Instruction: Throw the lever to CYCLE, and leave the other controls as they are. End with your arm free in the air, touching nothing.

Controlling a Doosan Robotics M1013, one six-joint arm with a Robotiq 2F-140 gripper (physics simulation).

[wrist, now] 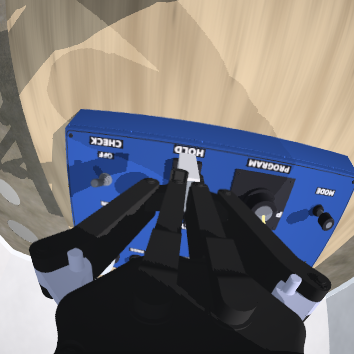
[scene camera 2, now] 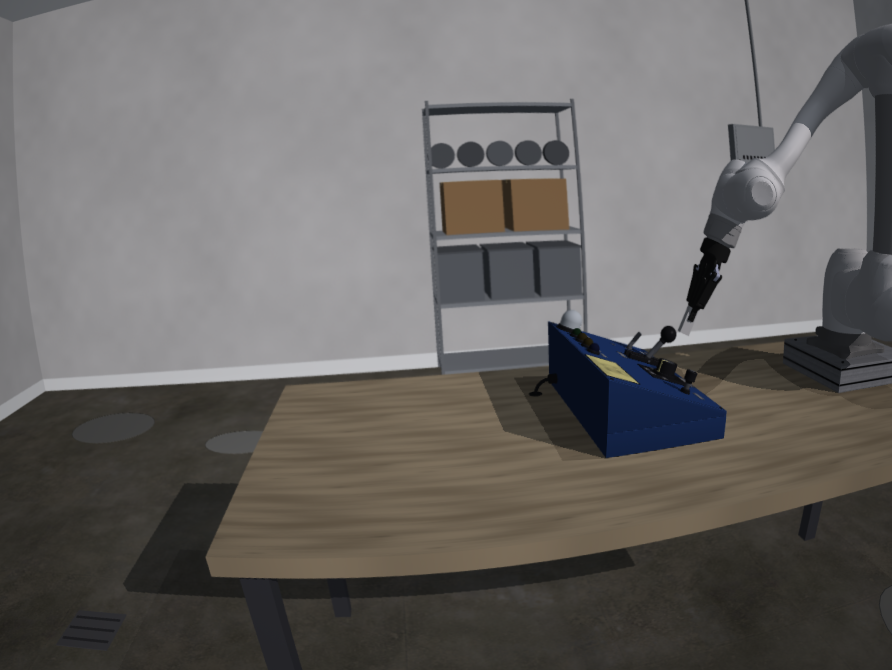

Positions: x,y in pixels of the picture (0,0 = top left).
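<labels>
I can see my gripper in the wrist view (184,166). The same gripper is there for me in scene camera 2 (683,333) as well.
</labels>
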